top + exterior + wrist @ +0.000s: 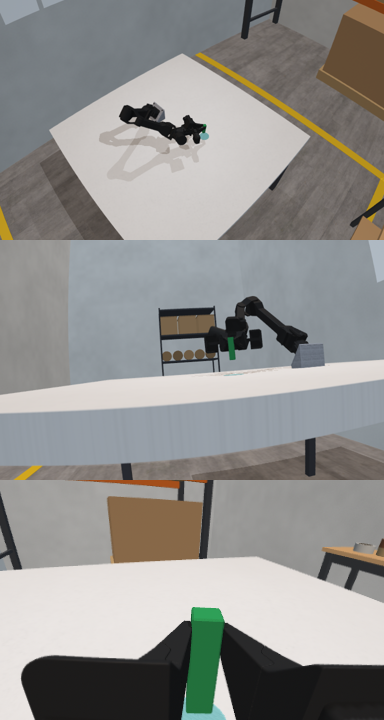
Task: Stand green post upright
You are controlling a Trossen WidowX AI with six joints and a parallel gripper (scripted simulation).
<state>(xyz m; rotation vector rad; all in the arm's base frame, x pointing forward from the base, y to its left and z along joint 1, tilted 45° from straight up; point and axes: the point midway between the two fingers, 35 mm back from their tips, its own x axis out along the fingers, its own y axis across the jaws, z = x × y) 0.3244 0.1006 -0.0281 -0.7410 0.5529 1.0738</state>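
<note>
The cyan circle is 10 cm below my hand, 3 cm to the left of it and 1 cm ahead of it. The rest, counted from my hand: green post (3 cm to the left, 2 cm below, 1 cm ahead).
</note>
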